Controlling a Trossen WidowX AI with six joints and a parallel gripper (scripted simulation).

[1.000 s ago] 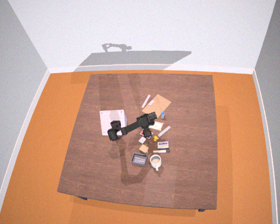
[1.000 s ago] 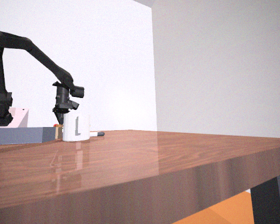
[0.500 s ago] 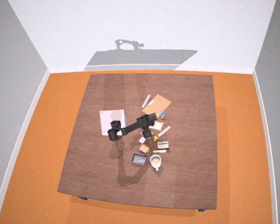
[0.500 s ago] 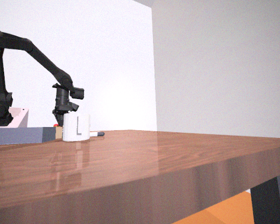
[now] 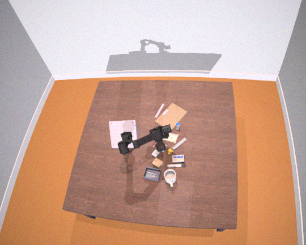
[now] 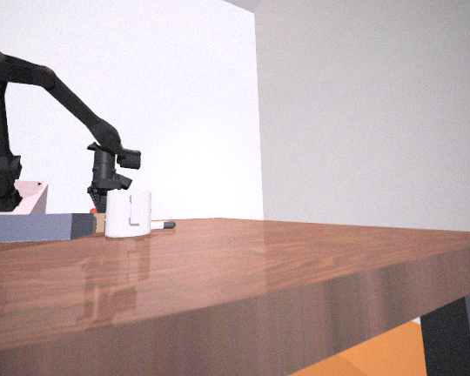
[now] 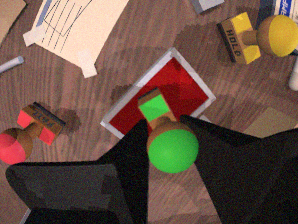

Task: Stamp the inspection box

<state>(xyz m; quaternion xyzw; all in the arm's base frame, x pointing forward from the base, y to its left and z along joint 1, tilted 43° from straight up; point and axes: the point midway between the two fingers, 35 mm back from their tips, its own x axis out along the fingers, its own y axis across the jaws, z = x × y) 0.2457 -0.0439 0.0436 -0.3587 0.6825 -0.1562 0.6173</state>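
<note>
Right now the green stamp is right at my gripper tip. From my gripper tip the other things lie so: red stamp (4 cm behind, 11 cm to the left, 2 cm below); red ink pad (4 cm below); yellow-knobbed stamp (8 cm ahead, 6 cm to the right, 2 cm below).
</note>
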